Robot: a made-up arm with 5 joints.
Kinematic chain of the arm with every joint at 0, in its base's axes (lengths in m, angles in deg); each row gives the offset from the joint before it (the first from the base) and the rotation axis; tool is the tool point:
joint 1: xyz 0 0 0.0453 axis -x
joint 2: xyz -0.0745 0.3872 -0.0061 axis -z
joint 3: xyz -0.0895 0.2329 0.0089 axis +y
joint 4: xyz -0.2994 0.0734 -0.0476 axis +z
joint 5: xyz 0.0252 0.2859 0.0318 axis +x
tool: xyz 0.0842 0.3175 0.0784
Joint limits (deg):
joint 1: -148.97..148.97
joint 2: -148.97..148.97
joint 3: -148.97..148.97
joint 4: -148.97..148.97
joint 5: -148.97..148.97
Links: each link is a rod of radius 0.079 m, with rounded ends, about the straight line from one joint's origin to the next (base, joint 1, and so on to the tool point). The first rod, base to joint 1, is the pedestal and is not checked.
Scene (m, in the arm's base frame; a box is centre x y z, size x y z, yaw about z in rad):
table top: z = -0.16
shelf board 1: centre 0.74 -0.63 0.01 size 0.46 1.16 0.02 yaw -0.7
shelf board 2: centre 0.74 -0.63 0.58 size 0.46 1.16 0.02 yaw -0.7
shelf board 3: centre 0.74 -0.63 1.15 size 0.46 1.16 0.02 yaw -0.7
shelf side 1: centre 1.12 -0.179 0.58 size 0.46 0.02 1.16 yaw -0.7
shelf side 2: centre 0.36 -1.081 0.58 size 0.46 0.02 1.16 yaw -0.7
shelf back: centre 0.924 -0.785 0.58 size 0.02 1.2 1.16 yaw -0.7
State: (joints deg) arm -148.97 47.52 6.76 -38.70 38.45
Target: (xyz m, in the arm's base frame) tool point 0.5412 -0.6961 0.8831
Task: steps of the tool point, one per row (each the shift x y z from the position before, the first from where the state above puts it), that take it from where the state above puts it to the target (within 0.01 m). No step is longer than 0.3 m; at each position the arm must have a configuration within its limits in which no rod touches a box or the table.
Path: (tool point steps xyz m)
1: -0.0677 0.0936 0.0050
2: -0.0890 0.0738 -0.0035
3: -0.1061 0.0539 -0.0015
4: 0.0715 -0.0058 0.1842
5: 0.0384 0.0341 0.2178
6: -0.0038 0.0969 0.2323
7: 0.1111 -0.0792 0.0177
8: 0.1001 -0.0838 0.0010
9: 0.0871 -0.0881 -0.0186

